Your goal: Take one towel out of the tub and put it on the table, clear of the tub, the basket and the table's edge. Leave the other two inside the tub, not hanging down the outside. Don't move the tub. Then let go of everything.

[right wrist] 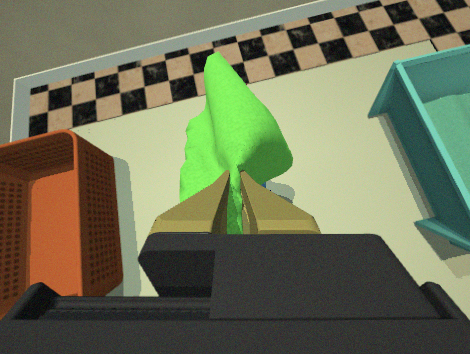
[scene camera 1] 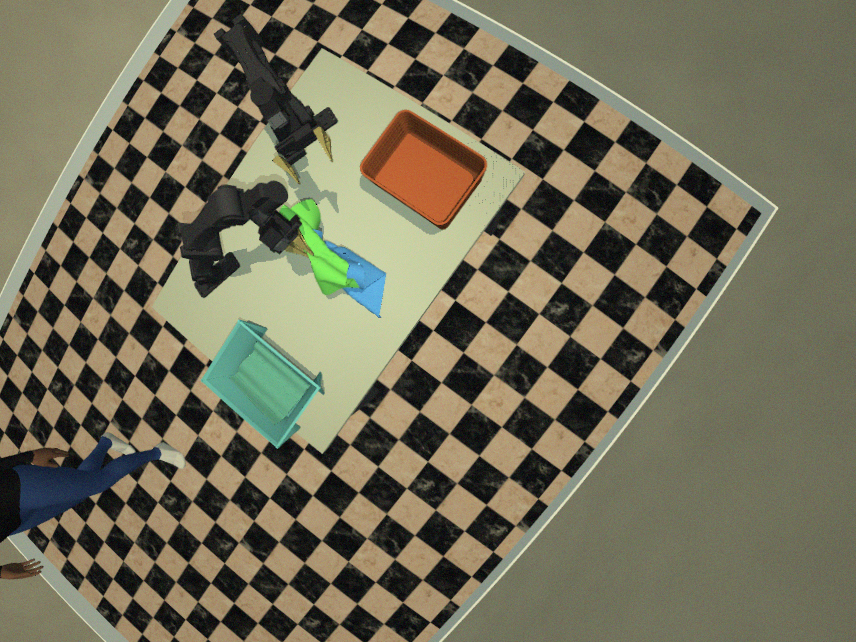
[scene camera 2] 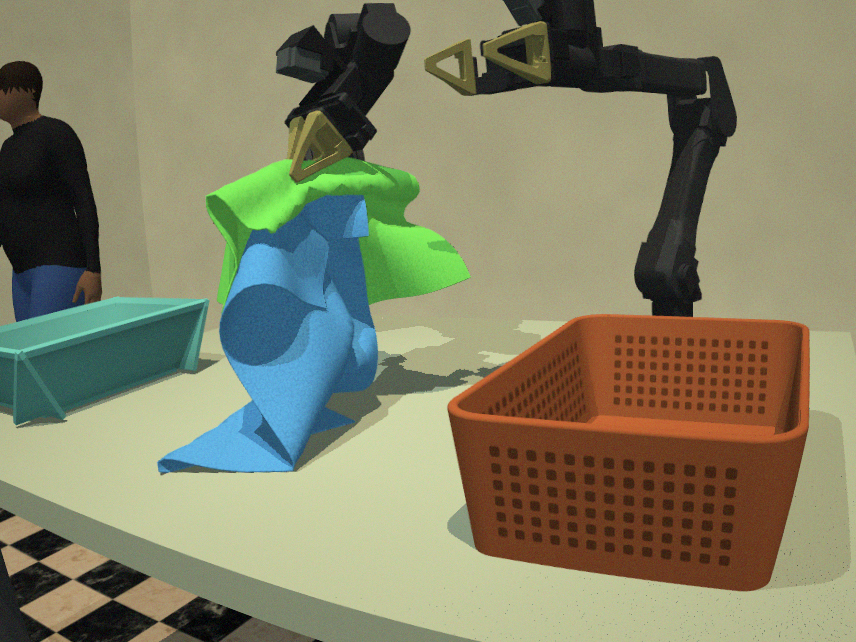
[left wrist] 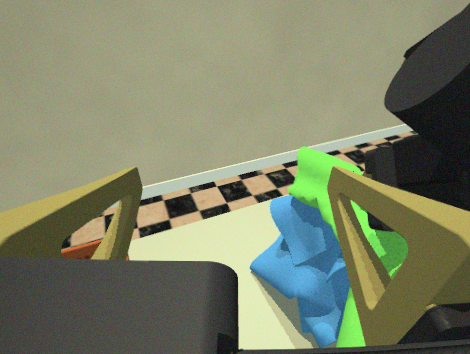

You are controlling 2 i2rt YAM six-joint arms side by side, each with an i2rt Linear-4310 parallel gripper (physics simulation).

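Observation:
My right gripper [scene camera 1: 309,253] [scene camera 2: 295,178] [right wrist: 235,177] is shut on a green towel [scene camera 1: 324,266] [scene camera 2: 414,266] [left wrist: 320,170] [right wrist: 240,120], holding it well above the table. A crumpled blue towel [scene camera 1: 366,276] [scene camera 2: 276,386] [left wrist: 310,280] hangs beneath the green one; its lower end rests on the table [scene camera 1: 324,82] [scene camera 2: 380,539] [left wrist: 200,235] [right wrist: 340,150]. In the right wrist view the green towel hides nearly all of it. A teal towel [scene camera 1: 266,383] [right wrist: 452,120] lies inside the teal tub [scene camera 1: 224,347] [scene camera 2: 117,366] [right wrist: 410,130]. My left gripper [scene camera 1: 313,170] [scene camera 2: 456,55] [left wrist: 234,177] is open and empty, raised between towels and basket.
The orange basket [scene camera 1: 421,172] [scene camera 2: 608,497] [left wrist: 80,247] [right wrist: 55,215] stands empty on the table, on the far side of the hanging towels from the tub. A person [scene camera 1: 62,490] [scene camera 2: 48,200] is beyond the tub. The table edge runs along the front in scene camera 2.

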